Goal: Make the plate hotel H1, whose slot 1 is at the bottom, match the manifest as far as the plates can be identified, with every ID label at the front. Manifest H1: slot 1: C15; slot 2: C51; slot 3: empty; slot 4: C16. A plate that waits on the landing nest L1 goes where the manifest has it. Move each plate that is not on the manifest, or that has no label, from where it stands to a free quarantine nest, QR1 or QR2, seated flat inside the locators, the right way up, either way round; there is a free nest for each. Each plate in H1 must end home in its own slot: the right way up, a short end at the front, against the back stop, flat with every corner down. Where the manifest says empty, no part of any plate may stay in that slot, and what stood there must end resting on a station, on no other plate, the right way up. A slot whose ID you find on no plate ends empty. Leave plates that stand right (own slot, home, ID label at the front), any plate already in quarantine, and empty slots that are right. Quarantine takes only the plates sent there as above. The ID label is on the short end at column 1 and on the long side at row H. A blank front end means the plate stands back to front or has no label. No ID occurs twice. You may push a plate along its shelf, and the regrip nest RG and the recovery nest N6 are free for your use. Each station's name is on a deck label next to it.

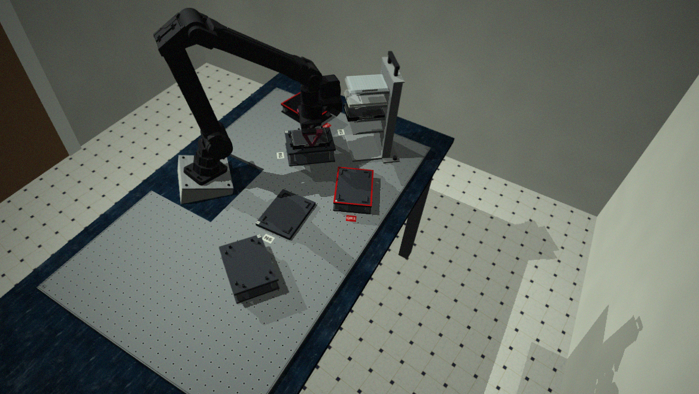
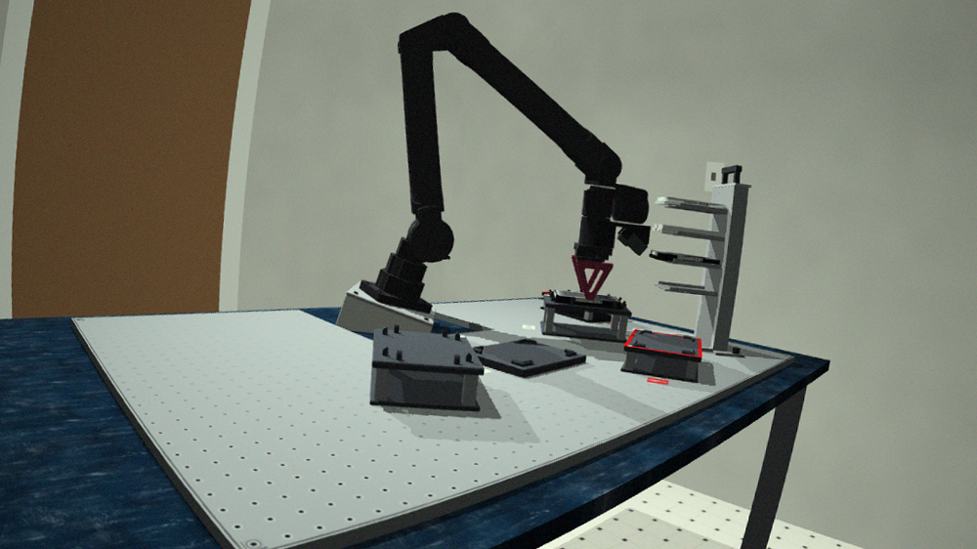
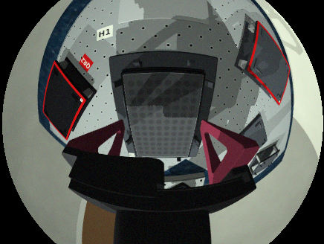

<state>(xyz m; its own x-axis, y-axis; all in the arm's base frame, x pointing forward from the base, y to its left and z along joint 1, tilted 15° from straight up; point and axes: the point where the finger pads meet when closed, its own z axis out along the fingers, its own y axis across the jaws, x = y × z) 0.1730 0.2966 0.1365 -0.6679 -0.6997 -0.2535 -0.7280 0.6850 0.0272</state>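
Right now the raised regrip nest RG is 20 mm below my hand. Round my hand: quarantine nest QR1 (240 mm ahead, 70 mm to the right, 40 mm below); plate hotel H1 (190 mm to the left, 180 mm ahead, 80 mm above); quarantine nest QR2 (170 mm to the left, 150 mm behind, 40 mm below).
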